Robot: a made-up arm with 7 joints.
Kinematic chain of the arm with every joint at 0, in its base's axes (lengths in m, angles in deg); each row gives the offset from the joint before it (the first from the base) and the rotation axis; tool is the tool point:
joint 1: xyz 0 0.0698 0 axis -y
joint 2: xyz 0 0.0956 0 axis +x
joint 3: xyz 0 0 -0.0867 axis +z
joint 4: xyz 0 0 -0.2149 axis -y
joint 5: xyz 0 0 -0.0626 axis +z
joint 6: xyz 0 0 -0.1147 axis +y
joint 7: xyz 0 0 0 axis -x
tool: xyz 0 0 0
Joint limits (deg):
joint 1: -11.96..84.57
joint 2: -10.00..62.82
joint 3: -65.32..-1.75
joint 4: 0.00..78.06
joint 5: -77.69..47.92
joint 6: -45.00..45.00
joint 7: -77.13..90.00
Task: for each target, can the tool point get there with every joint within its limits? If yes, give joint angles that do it. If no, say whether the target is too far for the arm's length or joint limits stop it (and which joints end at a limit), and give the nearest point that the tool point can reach.
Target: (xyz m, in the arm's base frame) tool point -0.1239 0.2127 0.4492
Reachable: no: joint limits stop it (at a limit: joint 1, joint 2, joint 3, joint 4) | nearest point 0.1749 0.4639 0.1575 | short by 0.487 m
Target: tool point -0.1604 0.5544 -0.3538
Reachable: no: too far | nearest point -0.0693 0.5083 -0.3271 | short by 0.106 m
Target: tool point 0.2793 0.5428 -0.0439
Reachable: yes | joints 69.24 56.74 -22.80 20.78 -10.79 -2.24 -3.97
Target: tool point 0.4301 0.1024 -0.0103
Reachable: yes | joints 70.39 -4.13 -13.92 51.46 -12.10 18.03 50.63
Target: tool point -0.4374 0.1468 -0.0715
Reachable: no: joint limits stop it (at a limit: joint 1, joint 4) | nearest point -0.0986 0.1103 -0.4654 | short by 0.521 m
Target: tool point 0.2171 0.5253 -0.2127
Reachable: yes | joints 35.95 55.16 -38.38 21.48 -0.47 38.03 -22.85
